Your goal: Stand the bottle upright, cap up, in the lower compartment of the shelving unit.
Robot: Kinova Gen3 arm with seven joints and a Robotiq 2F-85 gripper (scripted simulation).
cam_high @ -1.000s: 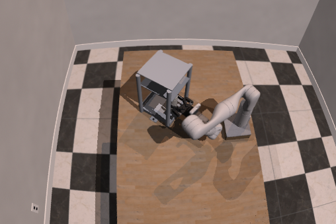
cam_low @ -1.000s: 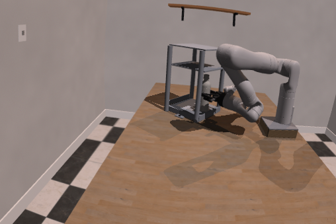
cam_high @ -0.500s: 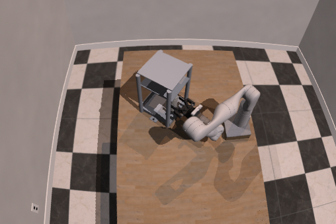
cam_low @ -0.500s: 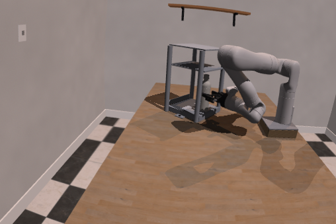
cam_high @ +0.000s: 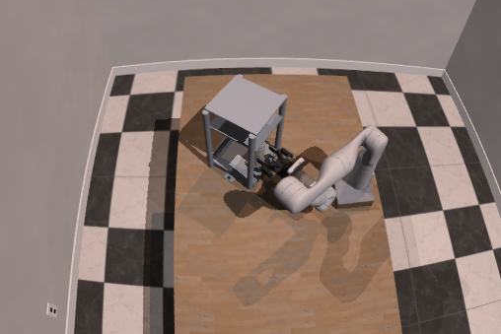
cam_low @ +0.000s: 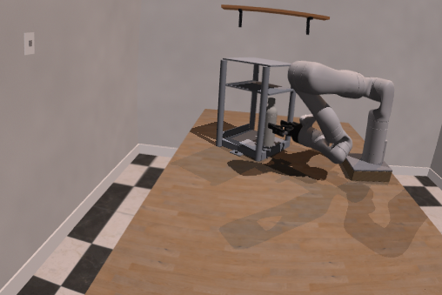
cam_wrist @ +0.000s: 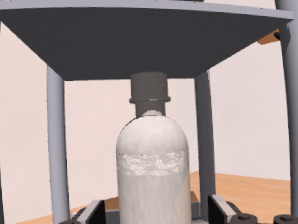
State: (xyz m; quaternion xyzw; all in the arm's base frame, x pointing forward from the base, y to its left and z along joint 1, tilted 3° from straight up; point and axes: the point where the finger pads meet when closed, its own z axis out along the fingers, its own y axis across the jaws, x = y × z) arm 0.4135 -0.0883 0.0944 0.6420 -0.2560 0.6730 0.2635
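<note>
Right now my hand is 30 mm to the left of the white bottle, 30 mm below it and 30 mm short of it. Also, from my hand: shelving unit 80 mm ahead, 60 mm to the right, 60 mm above.
</note>
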